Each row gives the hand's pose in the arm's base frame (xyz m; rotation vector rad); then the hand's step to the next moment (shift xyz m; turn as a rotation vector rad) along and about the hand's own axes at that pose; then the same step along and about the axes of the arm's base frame.
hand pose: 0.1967 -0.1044 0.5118 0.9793 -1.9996 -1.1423
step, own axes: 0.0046 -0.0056 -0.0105 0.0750 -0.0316 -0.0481
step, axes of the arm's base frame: 0.0076 -0.0102 0.0002 0.0081 -0.0941 0.0040
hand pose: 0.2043 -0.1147 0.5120 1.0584 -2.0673 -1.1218
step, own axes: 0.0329 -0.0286 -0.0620 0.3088 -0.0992 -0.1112
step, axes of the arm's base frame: 0.0401 -0.0637 0.0094 -0.0439 -0.3401 -0.0001
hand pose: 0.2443 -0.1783 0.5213 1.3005 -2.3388 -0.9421
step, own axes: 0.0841 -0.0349 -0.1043 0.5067 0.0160 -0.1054
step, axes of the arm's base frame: 0.0334 -0.1250 0.0493 -0.2282 -0.4605 0.0631
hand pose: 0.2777 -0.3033 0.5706 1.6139 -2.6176 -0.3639
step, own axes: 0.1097 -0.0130 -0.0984 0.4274 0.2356 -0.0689
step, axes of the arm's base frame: -0.0229 -0.1200 0.0834 -0.3901 -0.2896 0.0832
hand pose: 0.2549 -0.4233 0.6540 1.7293 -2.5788 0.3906
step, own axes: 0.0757 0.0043 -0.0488 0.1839 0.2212 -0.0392
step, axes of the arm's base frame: -0.0396 -0.0569 0.0576 -0.2784 -0.0796 0.0212
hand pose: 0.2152 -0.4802 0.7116 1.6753 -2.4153 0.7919
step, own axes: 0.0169 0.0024 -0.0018 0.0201 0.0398 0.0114
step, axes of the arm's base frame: -0.0091 -0.0128 0.0068 -0.0412 -0.0119 -0.0168
